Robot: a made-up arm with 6 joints.
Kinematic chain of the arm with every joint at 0, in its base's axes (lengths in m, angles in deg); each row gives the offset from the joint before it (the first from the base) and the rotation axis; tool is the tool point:
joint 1: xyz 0 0 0.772 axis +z
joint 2: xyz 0.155 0 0 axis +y
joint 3: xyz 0 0 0.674 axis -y
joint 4: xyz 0 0 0.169 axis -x
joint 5: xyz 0.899 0 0 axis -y
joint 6: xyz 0.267 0 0 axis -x
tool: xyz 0 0 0
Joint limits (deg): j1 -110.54..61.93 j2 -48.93..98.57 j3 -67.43..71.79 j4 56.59..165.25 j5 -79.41..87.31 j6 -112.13..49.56
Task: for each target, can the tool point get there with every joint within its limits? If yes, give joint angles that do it. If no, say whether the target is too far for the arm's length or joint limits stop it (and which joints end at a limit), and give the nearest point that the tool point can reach.
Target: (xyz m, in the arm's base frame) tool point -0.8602 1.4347 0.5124
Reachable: no: joint limits stop it (at a limit: joint 1, joint 5) | nearest point 0.1699 0.8854 0.5124 | short by 1.167 m
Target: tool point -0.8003 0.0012 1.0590
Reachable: no: joint limits stop it (at a limit: joint 1, joint 2, joint 3, joint 5) | nearest point -0.4488 -0.4585 1.0362 | short by 0.579 m
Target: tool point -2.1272 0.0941 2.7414
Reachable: no: too far | nearest point -1.1701 0.0518 2.0596 | short by 1.176 m
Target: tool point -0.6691 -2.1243 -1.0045
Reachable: no: too far | nearest point -0.4749 -1.5077 -0.2337 | short by 1.006 m
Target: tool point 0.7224 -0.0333 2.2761
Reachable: yes | joints 10.28 -11.97 21.30 134.51 -58.12 -40.22
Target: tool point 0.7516 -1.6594 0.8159
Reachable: yes | joints -67.60 55.46 32.47 126.75 17.01 14.73
